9 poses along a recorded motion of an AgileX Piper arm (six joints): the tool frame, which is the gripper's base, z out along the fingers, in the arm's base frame.
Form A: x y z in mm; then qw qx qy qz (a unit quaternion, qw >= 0).
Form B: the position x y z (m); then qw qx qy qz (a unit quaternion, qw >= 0). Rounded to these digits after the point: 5 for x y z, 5 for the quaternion.
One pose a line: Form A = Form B
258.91 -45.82 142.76 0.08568 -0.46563 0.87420 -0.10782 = 0.25891 -0.04582 0.14276 0.08568 -0.46563 0.87420 -0.10782
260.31 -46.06 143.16 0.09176 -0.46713 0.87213 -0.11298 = 0.26031 -0.04606 0.14316 0.09176 -0.46713 0.87213 -0.11298
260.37 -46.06 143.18 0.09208 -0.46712 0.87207 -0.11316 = 0.26037 -0.04606 0.14318 0.09208 -0.46712 0.87207 -0.11316
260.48 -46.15 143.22 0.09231 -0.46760 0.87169 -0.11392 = 0.26048 -0.04615 0.14322 0.09231 -0.46760 0.87169 -0.11392
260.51 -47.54 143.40 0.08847 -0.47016 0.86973 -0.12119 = 0.26051 -0.04754 0.14340 0.08847 -0.47016 0.86973 -0.12119
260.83 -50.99 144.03 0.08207 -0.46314 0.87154 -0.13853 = 0.26083 -0.05099 0.14403 0.08207 -0.46314 0.87154 -0.13853
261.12 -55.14 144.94 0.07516 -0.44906 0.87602 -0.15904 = 0.26112 -0.05514 0.14494 0.07516 -0.44906 0.87602 -0.15904
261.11 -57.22 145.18 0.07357 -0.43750 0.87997 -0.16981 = 0.26111 -0.05722 0.14518 0.07357 -0.43750 0.87997 -0.16981
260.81 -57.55 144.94 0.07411 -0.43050 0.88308 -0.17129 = 0.26081 -0.05755 0.14494 0.07411 -0.43050 0.88308 -0.17129
